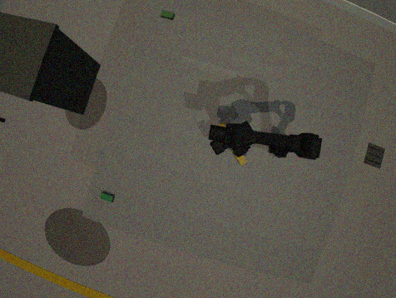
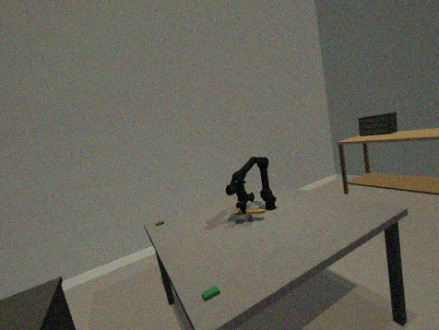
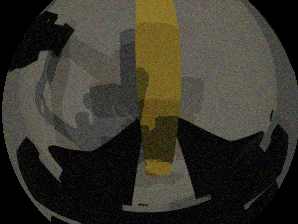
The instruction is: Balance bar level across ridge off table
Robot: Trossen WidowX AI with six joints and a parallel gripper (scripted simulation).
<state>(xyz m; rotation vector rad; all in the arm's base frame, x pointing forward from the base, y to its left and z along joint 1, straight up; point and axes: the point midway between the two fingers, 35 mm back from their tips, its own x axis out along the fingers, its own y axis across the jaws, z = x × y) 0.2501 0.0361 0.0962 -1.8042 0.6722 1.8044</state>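
My gripper tip is now 2 cm past the yellow bar and 2 cm to the right of it.
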